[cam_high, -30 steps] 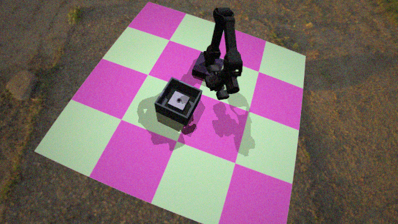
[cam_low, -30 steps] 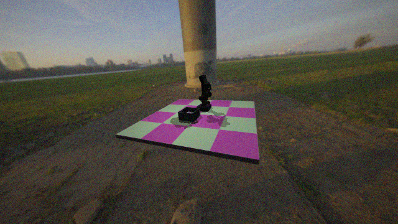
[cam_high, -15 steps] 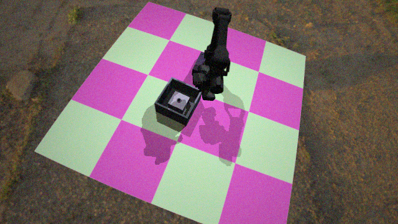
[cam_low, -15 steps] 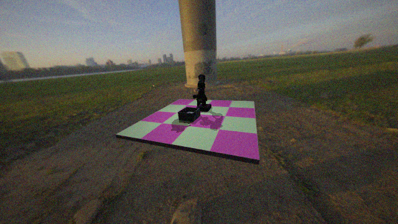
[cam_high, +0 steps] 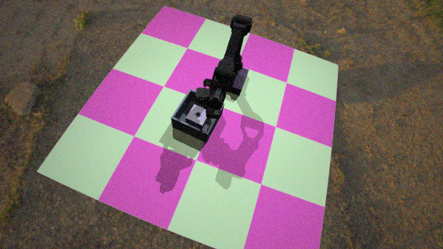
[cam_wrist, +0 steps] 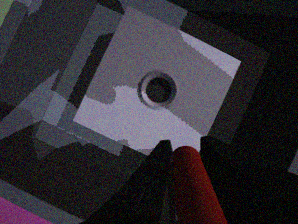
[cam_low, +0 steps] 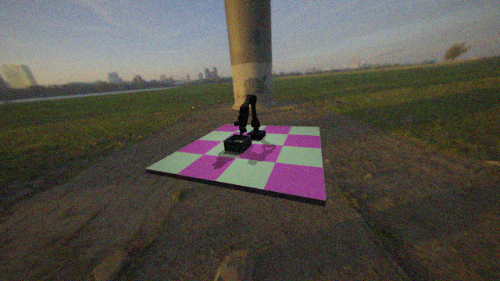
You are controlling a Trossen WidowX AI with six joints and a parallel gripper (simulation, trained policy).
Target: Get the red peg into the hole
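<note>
My gripper tip is 10 mm past the red peg, 20 mm to the right of it and 30 mm below it. Round my gripper tip: light grey plate (20 mm ahead, 20 mm to the right, 70 mm below); grey box (20 mm ahead, 20 mm to the right, 90 mm below).
</note>
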